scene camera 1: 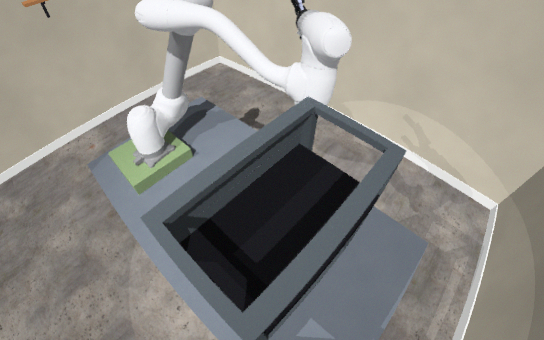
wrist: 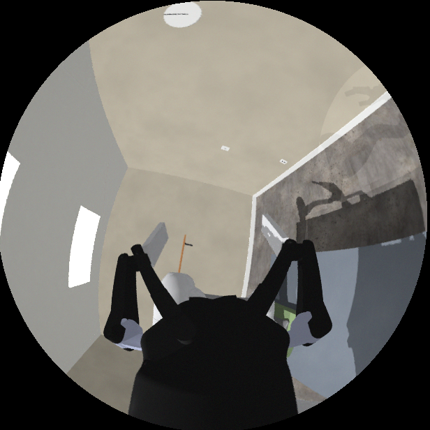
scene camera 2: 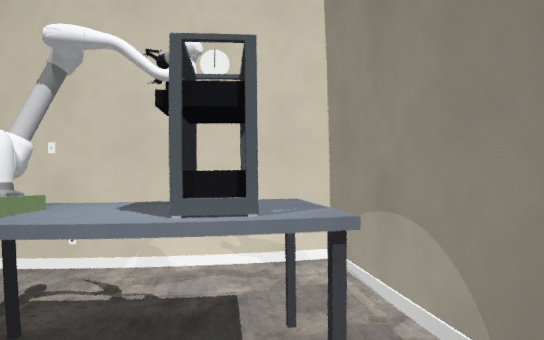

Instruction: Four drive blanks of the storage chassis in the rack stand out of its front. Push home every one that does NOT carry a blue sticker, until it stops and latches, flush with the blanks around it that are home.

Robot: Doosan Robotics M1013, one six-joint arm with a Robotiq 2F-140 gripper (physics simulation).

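Seen in the pictures: gripper, between the fingertips: (scene camera 1: pixel 293 12); arm's base, origin of its link: (scene camera 1: pixel 154 152).
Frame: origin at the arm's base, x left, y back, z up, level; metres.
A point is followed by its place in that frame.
Note:
The rack (scene camera 1: pixel 232 162) {x -0.170, y -0.775, z 0.558 m} (scene camera 2: pixel 176 150) {x -0.363, y -0.737, z 0.158 m} is a dark grey open frame standing on the table. A black chassis (scene camera 1: pixel 270 195) {x -0.107, y -0.830, z 0.406 m} (scene camera 2: pixel 214 100) {x -0.359, y -0.863, z 0.330 m} sits in its upper part, with a black portion sticking out of the rack's left side in scene camera 2. The drive blanks and any blue stickers do not show in these views. My gripper (scene camera 2: pixel 150 67) {x 0.446, y -0.564, z 0.681 m} (wrist: pixel 213 226) is open and empty, with its fingers spread wide. It is left of the rack's upper part in scene camera 2, apart from the chassis in that picture. In scene camera 1 it is partly cut off at the top edge.
The arm's base stands on a green block (scene camera 1: pixel 165 172) {x -0.045, y -0.133, z -0.041 m} (scene camera 2: pixel 22 206) {x -0.040, y -0.134, z -0.036 m} on the grey table (scene camera 1: pixel 370 260) {x 0.114, y -1.209, z -0.065 m} (scene camera 2: pixel 310 225) {x -0.521, y -1.137, z -0.088 m}. Another black unit (scene camera 2: pixel 214 184) {x -0.344, y -0.862, z 0.044 m} sits low in the rack. The wrist view shows walls, floor, part of the table (wrist: pixel 325 300) and an orange bar (wrist: pixel 182 255).

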